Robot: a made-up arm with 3 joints. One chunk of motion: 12 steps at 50 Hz.
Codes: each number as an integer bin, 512 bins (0 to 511) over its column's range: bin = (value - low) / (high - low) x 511, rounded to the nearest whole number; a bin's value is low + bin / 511 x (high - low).
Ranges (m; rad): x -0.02..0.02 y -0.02..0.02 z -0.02..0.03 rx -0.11..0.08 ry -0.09..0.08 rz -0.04..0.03
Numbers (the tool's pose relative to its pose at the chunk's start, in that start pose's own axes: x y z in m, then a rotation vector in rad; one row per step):
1: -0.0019 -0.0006 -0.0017 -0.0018 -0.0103 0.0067
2: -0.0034 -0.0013 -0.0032 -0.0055 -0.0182 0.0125
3: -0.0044 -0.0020 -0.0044 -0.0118 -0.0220 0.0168
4: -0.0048 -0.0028 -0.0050 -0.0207 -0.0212 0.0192
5: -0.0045 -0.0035 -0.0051 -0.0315 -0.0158 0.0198
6: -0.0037 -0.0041 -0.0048 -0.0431 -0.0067 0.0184
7: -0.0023 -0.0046 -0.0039 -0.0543 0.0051 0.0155
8: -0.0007 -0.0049 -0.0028 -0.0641 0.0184 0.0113
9: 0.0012 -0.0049 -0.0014 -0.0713 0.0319 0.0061
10: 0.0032 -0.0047 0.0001 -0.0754 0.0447 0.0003
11: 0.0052 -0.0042 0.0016 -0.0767 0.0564 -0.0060
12: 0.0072 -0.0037 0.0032 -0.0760 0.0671 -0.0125
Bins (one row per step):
1: 231 248 187 291 240 341
2: 212 239 172 281 216 383
3: 199 230 159 264 204 415
4: 194 220 153 240 207 432
5: 198 211 152 211 223 437
6: 208 203 155 180 250 426
7: 226 197 165 150 286 405
8: 247 193 176 123 326 374
9: 271 193 190 104 366 337
10: 296 195 205 93 405 294
11: 322 202 221 90 440 248
12: 347 208 237 91 472 201

